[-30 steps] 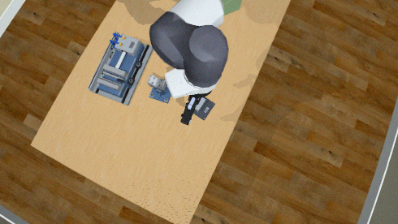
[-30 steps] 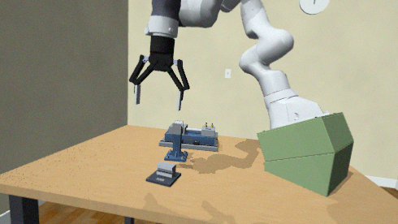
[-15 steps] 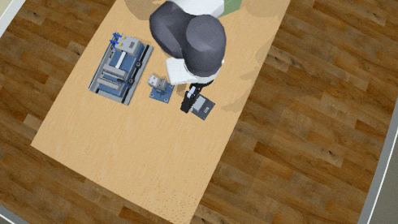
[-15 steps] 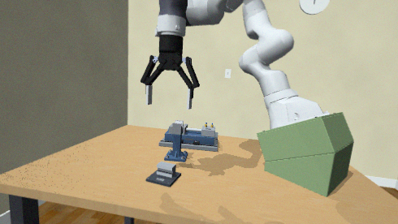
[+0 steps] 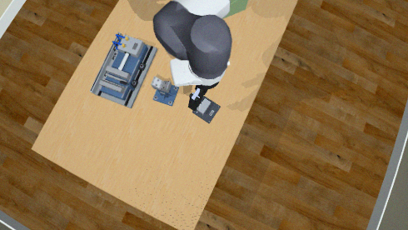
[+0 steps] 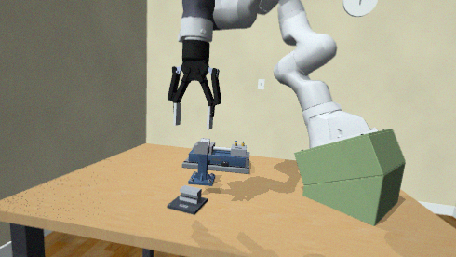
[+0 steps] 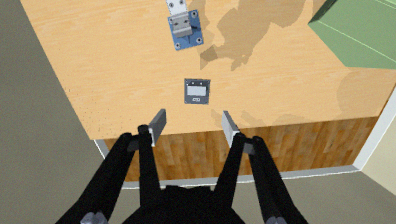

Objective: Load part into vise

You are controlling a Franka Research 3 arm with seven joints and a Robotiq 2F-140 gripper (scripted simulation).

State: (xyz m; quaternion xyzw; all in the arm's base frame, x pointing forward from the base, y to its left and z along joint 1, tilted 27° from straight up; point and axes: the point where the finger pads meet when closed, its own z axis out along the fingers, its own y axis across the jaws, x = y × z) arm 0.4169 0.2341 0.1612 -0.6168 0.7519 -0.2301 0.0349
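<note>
The grey part is 23 cm below my hand and 1 cm to the left of it. Round my hand: vise 39 cm to the right, 22 cm below, 5 cm behind; then dark work stop rod 34 cm to the right, 17 cm below, 2 cm ahead; then grey air cylinder 38 cm to the right, 18 cm below, 14 cm behind.
</note>
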